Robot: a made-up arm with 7 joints. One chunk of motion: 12 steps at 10 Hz.
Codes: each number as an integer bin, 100 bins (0 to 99) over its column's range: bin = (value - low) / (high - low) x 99, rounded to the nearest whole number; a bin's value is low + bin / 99 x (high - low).
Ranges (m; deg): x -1.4..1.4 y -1.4..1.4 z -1.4..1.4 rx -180..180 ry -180..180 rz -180..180
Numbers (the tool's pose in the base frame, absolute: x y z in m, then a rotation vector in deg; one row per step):
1: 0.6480 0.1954 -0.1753 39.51 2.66 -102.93
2: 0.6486 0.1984 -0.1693 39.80 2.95 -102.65
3: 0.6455 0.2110 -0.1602 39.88 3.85 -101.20
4: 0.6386 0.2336 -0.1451 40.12 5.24 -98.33
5: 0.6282 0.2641 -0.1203 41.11 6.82 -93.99
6: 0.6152 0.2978 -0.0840 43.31 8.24 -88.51
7: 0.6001 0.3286 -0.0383 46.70 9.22 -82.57
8: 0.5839 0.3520 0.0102 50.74 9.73 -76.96
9: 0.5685 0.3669 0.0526 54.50 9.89 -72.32
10: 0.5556 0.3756 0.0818 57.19 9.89 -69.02
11: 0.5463 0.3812 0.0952 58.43 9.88 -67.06
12: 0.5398 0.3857 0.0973 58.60 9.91 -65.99
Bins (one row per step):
1: 72 56 43 60 50 21
2: 72 57 44 60 50 21
3: 72 57 44 60 51 22
4: 72 58 44 61 51 22
5: 72 59 45 61 51 24
6: 71 60 47 61 52 25
7: 71 61 48 62 52 27
8: 70 62 50 63 52 28
9: 70 62 51 64 52 30
10: 69 63 52 65 52 31
11: 69 63 53 66 52 31
12: 69 63 53 66 52 31

